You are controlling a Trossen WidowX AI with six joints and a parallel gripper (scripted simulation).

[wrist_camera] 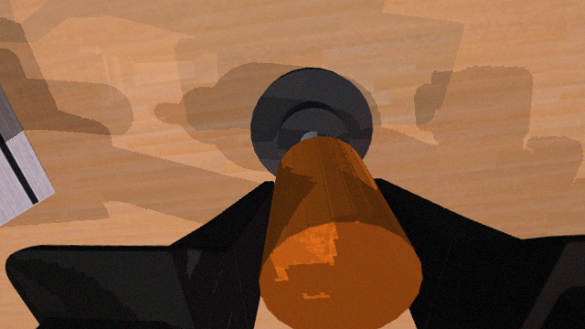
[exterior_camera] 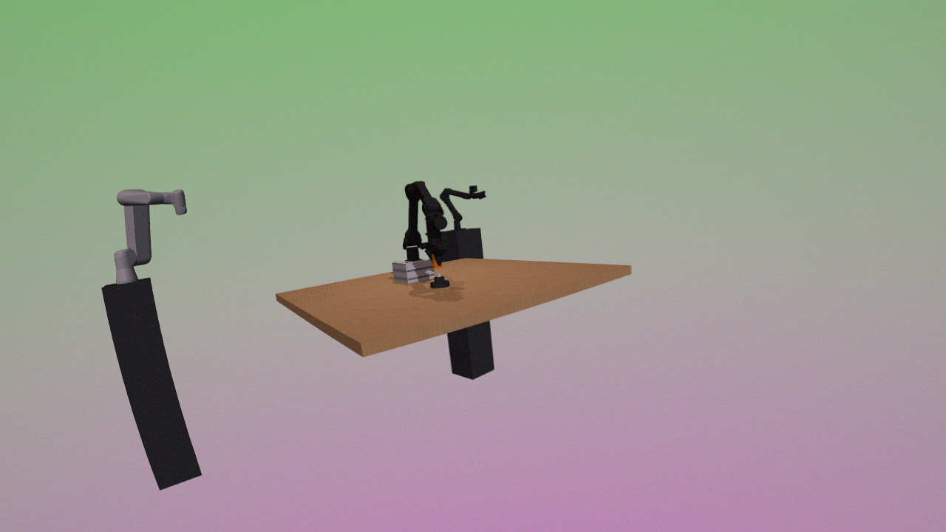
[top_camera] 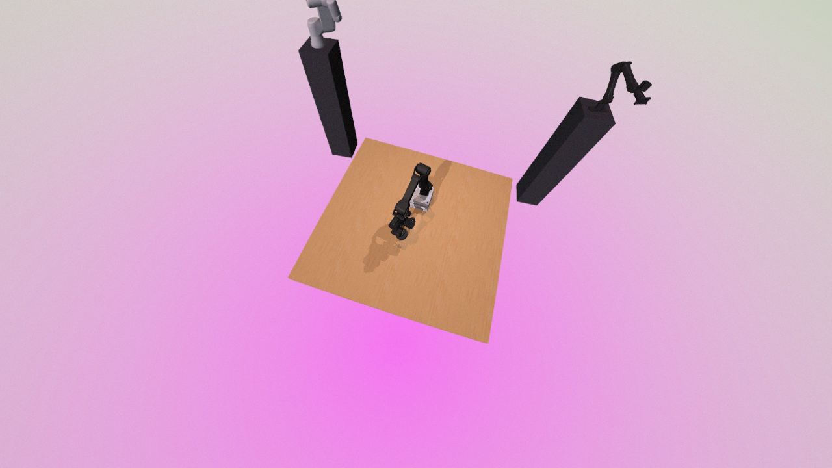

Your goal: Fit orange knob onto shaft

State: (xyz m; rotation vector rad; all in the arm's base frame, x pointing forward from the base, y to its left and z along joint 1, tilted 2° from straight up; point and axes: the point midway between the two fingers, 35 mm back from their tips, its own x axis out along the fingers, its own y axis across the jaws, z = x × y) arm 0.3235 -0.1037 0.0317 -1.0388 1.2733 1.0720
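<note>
The pedestal lies 6 cm below my gripper tip. Round my gripper tip: orange knob: 3 cm above.
</note>
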